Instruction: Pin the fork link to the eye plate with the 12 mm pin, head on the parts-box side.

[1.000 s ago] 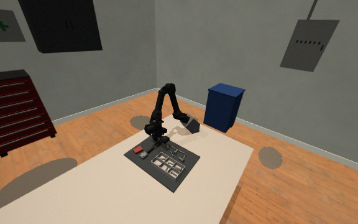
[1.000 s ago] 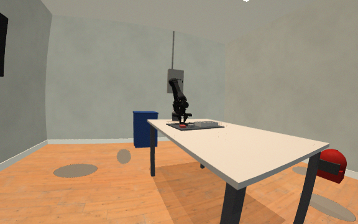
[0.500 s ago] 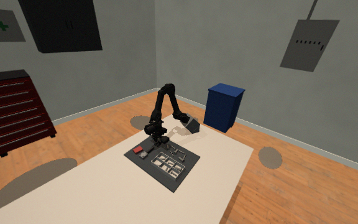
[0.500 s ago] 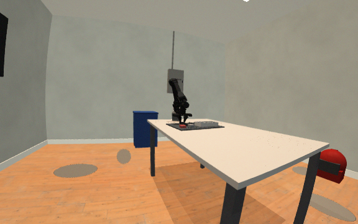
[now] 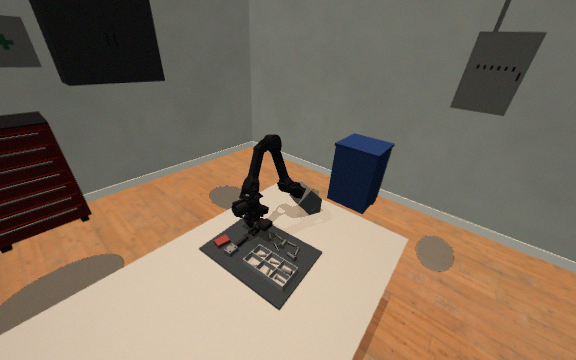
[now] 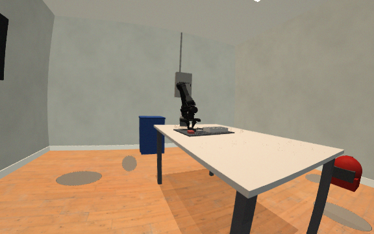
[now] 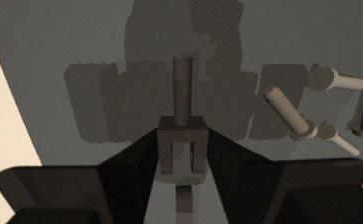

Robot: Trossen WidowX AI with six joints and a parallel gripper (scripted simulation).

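The fork link is 30 mm below my hand. From my hand the other things lie so: eye plate 80 mm ahead, 30 mm below; then dark mat 100 mm to the left, 70 mm ahead, 50 mm below; then grey block 160 mm ahead, 20 mm below.
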